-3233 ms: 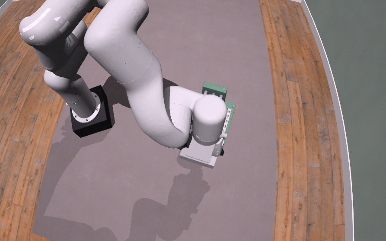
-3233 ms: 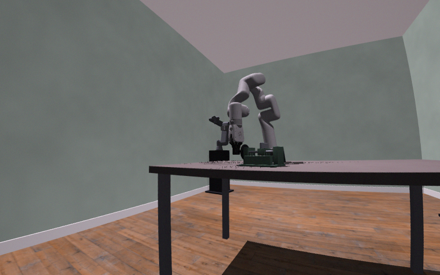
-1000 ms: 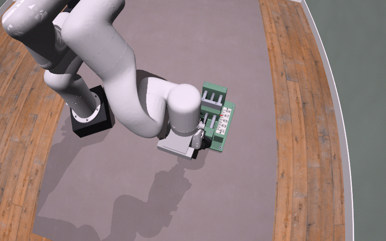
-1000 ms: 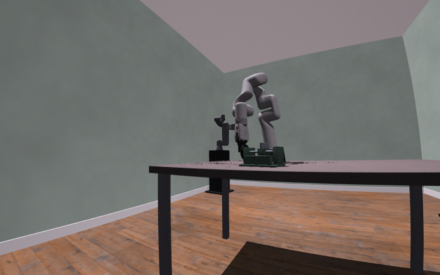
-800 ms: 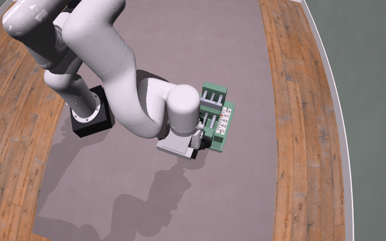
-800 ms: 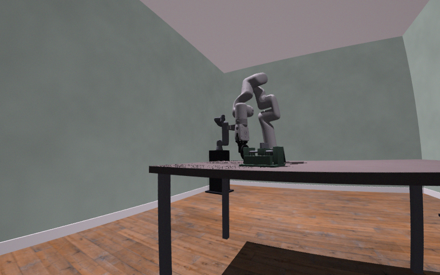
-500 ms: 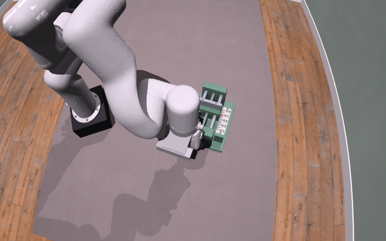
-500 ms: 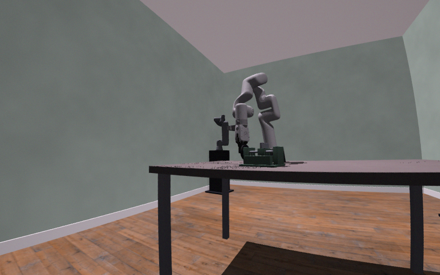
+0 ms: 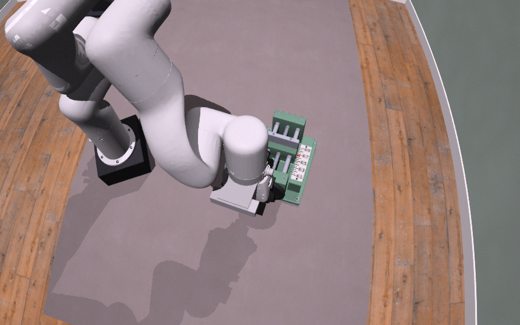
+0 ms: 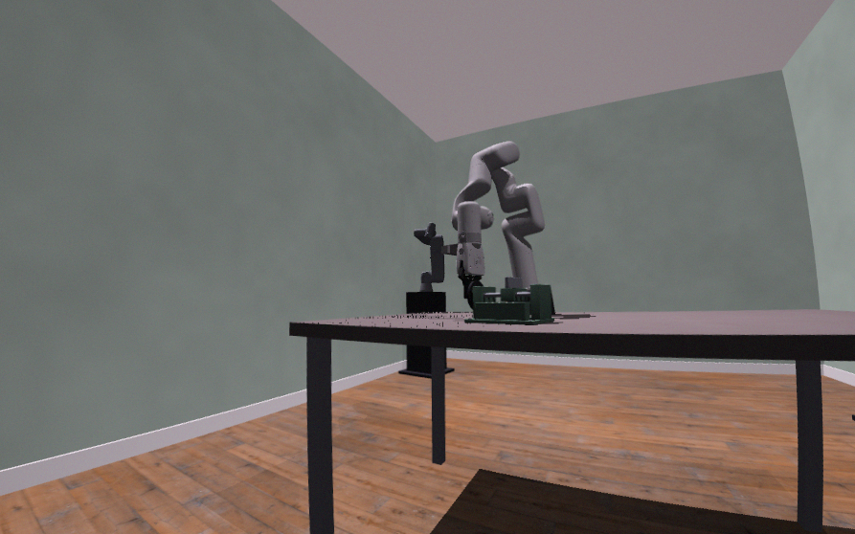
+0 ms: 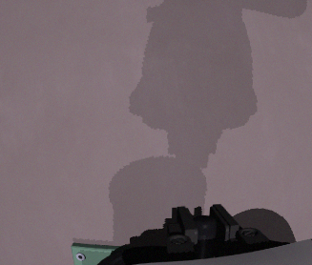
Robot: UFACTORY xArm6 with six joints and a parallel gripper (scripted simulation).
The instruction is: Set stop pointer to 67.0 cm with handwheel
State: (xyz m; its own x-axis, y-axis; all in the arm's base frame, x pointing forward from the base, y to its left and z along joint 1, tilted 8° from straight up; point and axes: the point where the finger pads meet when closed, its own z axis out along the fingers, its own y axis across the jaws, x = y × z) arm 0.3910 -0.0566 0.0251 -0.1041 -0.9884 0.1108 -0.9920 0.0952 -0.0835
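The black handwheel is 10 mm ahead of my hand and 20 mm to the left of it. Also, from my hand: stop block: 60 mm ahead, 160 mm to the left.
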